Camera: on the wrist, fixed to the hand. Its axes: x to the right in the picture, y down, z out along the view.
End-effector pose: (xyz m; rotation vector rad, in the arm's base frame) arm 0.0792 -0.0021 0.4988 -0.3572 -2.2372 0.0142
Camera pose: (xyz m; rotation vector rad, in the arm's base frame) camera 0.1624 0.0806 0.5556 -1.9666 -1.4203 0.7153
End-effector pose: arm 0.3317 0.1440 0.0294 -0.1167 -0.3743 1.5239
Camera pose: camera 0.2716 0.1776 -0.0812 -0.5706 -0.3112 3.0237
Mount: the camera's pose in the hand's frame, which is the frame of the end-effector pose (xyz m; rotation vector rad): 0.0146 0.0927 -0.0904 -0.0738 0.0182 1.5491
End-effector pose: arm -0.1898 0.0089 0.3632 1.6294 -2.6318 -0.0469
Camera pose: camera -0.2742 0.0370 0.4584 -0.6668 -2.9640 -0.0571
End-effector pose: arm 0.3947 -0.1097 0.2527 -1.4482 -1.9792 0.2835
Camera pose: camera 0.5193 -0.0810 0.2777 -2.6938 -0.4433 0.8010
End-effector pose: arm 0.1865 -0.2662 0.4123 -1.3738 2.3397 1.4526
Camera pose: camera 0.1457 -0.3285 0.5192 -0.5439 -2.1967 -0.9971
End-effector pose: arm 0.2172 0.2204 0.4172 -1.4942 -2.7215 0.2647
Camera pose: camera 0.2961 0.2937 0.4905 2.8899 0.8816 -0.1108
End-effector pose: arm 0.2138 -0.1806 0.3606 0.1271 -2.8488 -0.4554
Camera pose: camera 0.2191 -0.1213 0.4765 -1.8247 -2.0112 -0.1542
